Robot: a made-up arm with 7 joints.
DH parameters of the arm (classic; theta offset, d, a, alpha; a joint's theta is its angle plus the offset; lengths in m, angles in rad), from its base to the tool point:
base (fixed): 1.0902 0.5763 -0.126 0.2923
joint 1: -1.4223 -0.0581 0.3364 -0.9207
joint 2: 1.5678 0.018 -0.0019 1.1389
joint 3: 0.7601 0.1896 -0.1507 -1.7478
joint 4: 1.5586 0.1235 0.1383 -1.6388
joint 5: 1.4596 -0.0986 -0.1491 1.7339
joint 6: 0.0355 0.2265 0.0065 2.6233
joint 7: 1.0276 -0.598 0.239 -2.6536
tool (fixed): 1.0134 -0.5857 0 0
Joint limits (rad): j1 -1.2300..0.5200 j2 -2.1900..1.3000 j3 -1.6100..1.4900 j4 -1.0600..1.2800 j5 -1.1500..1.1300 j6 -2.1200..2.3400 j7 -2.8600..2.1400
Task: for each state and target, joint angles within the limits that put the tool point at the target. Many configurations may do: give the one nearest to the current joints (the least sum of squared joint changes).
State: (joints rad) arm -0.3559 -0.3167 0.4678 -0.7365 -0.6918 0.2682 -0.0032
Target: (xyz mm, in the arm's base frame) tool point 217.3 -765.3 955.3
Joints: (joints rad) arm -0.7438 0.1678 1.1642 -1.0600 -1.1500 -0.1508 0.5919
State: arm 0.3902 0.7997 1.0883 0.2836 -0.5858 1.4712 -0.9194
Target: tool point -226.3 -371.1 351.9
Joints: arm -0.3449 0.8494 1.4900 -0.0865 0.0037 0.9362 -0.1762
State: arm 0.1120 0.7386 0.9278 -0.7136 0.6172 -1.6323 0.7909
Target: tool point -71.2 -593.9 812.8
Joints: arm -0.0442 0.6784 1.1085 -0.1108 0.5090 -1.8621 1.0636
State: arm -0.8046 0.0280 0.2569 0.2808 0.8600 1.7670 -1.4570
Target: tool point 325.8 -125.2 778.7
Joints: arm -1.0534 0.0236 0.0715 -0.4625 0.6208 2.2008 -1.8872
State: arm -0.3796 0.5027 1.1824 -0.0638 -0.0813 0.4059 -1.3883
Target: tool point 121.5 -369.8 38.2
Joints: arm 0.1398 0.4414 1.4031 0.1880 -0.0444 0.2118 -1.2811
